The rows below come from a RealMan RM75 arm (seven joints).
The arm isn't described. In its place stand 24 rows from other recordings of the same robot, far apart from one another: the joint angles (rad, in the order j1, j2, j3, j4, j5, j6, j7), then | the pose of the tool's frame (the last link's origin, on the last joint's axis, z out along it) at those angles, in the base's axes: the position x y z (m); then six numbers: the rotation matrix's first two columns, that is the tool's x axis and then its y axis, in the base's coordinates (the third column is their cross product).
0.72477, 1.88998, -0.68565, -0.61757, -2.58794, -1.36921, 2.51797 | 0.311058 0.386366 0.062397 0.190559 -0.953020 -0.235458 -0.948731 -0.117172 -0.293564
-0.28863, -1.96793, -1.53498, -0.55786, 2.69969, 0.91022, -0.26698 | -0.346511 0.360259 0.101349 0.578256 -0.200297 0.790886 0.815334 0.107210 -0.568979
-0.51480, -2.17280, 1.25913, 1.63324, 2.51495, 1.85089, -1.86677 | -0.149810 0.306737 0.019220 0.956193 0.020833 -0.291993 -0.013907 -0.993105 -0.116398
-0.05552, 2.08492, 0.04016, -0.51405, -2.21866, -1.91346, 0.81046 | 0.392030 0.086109 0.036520 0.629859 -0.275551 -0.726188 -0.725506 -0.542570 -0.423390
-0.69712, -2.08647, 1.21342, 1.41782, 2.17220, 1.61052, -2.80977 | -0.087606 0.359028 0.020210 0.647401 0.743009 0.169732 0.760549 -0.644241 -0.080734
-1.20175, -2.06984, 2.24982, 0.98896, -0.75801, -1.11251, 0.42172 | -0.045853 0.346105 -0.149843 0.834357 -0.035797 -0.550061 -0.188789 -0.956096 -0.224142
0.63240, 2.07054, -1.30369, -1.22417, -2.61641, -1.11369, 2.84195 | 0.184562 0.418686 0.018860 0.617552 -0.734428 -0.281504 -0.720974 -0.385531 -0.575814
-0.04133, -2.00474, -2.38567, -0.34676, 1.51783, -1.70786, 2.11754 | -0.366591 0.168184 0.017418 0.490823 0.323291 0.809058 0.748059 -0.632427 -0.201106
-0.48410, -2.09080, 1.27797, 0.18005, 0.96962, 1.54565, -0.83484 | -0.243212 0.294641 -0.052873 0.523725 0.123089 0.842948 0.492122 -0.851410 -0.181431
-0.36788, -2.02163, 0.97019, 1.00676, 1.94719, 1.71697, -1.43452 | -0.256857 0.295733 0.034280 0.931346 0.188963 0.311268 0.230803 -0.967508 -0.103235
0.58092, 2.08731, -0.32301, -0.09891, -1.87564, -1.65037, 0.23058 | 0.238547 0.303092 -0.042582 0.684555 0.400561 -0.609045 -0.101389 -0.775057 -0.623704
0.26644, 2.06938, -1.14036, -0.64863, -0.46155, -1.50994, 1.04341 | 0.253887 0.318080 0.106823 0.149196 0.345878 -0.926342 -0.711565 -0.612948 -0.343468
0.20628, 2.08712, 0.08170, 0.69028, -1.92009, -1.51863, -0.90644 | 0.223810 0.199132 -0.096555 0.864743 0.408980 -0.291471 -0.215919 -0.221234 -0.951018
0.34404, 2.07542, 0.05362, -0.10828, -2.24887, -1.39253, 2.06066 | 0.347618 0.245199 -0.050948 -0.531938 -0.664096 -0.525375 -0.783919 0.151612 0.602067
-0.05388, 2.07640, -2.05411, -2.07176, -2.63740, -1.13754, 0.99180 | 0.117501 0.223368 -0.036896 0.235422 0.852834 0.466101 0.966604 -0.255422 -0.020870
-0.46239, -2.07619, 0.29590, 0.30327, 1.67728, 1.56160, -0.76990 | -0.296598 0.316662 0.020765 0.616129 -0.075876 0.783982 0.567460 -0.647519 -0.508634
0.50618, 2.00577, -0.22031, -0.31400, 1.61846, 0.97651, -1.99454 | 0.379062 0.366883 0.077491 0.390379 -0.184411 -0.901996 -0.920620 -0.069781 -0.384173
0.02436, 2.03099, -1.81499, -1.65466, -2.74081, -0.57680, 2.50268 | 0.212049 0.323494 0.007774 0.963031 -0.261364 -0.065275 -0.200459 -0.533384 -0.821777
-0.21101, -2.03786, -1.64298, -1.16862, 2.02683, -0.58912, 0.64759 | -0.280567 0.360819 0.007198 0.498624 0.617661 0.608168 0.856151 -0.241198 -0.456978
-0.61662, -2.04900, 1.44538, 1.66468, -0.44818, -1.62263, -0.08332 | -0.124792 0.358009 0.040904 0.510617 0.844342 0.162347 0.737029 -0.332590 -0.588364
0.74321, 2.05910, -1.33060, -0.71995, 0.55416, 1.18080, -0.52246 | 0.258238 0.377910 -0.049342 0.504011 -0.853345 0.133326 -0.719824 -0.500327 -0.481171
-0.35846, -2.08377, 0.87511, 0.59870, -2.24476, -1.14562, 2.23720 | -0.299135 0.362109 0.082284 0.558732 -0.145222 0.816535 0.738793 -0.360199 -0.569598
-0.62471, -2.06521, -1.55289, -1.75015, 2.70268, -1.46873, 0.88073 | -0.077994 0.355906 0.020073 0.931064 -0.003033 -0.364844 -0.197091 -0.845696 -0.495936
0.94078, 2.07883, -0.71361, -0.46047, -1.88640, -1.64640, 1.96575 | 0.109644 0.379475 -0.026433 0.568664 -0.676911 -0.467347 -0.536135 -0.735904 0.413528
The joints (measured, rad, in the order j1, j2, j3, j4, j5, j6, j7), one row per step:
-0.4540, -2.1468, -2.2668, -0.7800, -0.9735, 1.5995, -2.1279
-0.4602, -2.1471, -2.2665, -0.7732, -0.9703, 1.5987, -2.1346
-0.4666, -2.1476, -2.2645, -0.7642, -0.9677, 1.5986, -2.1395
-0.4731, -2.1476, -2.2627, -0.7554, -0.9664, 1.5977, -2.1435
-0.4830, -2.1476, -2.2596, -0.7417, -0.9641, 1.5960, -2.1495
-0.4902, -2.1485, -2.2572, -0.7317, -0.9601, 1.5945, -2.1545
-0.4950, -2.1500, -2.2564, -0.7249, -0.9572, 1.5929, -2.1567
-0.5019, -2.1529, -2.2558, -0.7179, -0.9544, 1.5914, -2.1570
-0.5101, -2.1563, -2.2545, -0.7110, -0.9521, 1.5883, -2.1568
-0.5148, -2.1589, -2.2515, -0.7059, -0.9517, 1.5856, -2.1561
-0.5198, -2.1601, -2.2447, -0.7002, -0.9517, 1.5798, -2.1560
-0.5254, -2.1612, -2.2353, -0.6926, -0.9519, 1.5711, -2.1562
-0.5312, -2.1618, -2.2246, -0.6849, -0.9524, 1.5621, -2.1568
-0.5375, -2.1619, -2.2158, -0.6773, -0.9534, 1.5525, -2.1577
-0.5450, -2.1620, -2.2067, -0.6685, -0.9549, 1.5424, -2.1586
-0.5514, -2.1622, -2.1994, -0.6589, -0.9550, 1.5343, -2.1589
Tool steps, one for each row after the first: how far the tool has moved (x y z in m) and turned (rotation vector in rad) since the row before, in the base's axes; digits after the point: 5 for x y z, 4 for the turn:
0.00097, 0.00051, -0.00134, -0.0075, -0.0004, 0.0046
0.00114, 0.00005, -0.00192, -0.0102, -0.0014, 0.0030
0.00114, 0.00035, -0.00163, -0.0081, -0.0015, 0.0022
0.00168, 0.00045, -0.00257, -0.0127, -0.0016, 0.0034
0.00116, 0.00002, -0.00229, -0.0110, 0.0003, 0.0030
0.00089, -0.00003, -0.00180, -0.0066, -0.0003, 0.0015
0.00186, 0.00028, -0.00231, -0.0068, -0.0016, -0.0022
0.00235, 0.00070, -0.00255, -0.0058, -0.0013, -0.0041
0.00158, 0.00013, -0.00209, -0.0047, -0.0010, -0.0031
0.00123, 0.00042, -0.00210, -0.0046, 0.0028, -0.0038
0.00115, 0.00045, -0.00265, -0.0052, 0.0047, -0.0036
0.00111, 0.00048, -0.00260, -0.0057, 0.0056, -0.0040
0.00106, 0.00092, -0.00219, -0.0033, 0.0053, -0.0031
0.00133, 0.00107, -0.00237, -0.0036, 0.0050, -0.0035
0.00086, 0.00042, -0.00233, -0.0051, 0.0043, -0.0020

